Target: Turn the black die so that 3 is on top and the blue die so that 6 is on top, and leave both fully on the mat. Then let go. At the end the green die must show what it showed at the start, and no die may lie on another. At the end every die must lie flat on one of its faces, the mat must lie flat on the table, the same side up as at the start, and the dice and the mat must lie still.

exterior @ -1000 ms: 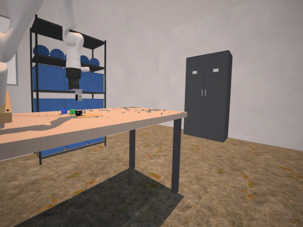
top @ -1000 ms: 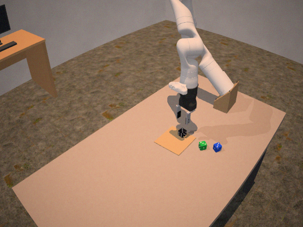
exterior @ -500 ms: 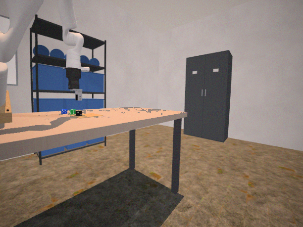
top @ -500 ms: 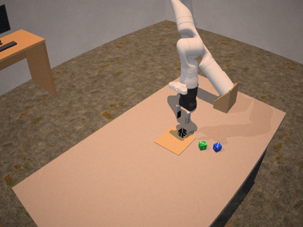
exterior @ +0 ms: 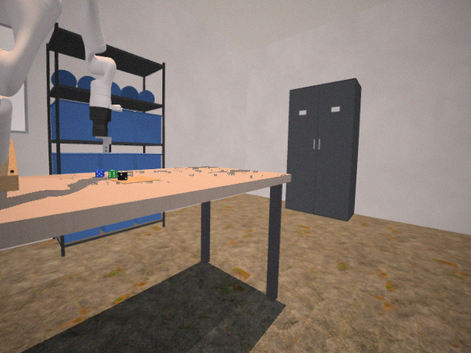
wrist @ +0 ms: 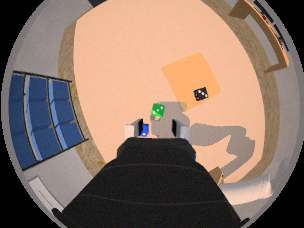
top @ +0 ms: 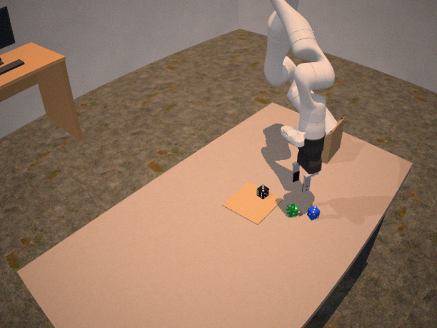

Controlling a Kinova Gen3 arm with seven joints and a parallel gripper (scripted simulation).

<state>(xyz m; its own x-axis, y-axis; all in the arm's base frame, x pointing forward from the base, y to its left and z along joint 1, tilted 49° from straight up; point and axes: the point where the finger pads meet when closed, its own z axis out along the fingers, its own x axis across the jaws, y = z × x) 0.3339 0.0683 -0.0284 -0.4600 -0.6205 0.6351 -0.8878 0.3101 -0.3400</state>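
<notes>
The blue die is 11 cm below my hand, 6 cm to the left of it and 1 cm behind it. Also, from my hand: black die (13 cm to the right, 10 cm below, 1 cm ahead); green die (11 cm below, 2 cm ahead, 1 cm to the right); orange mat (13 cm to the right, 12 cm below, 5 cm ahead).
</notes>
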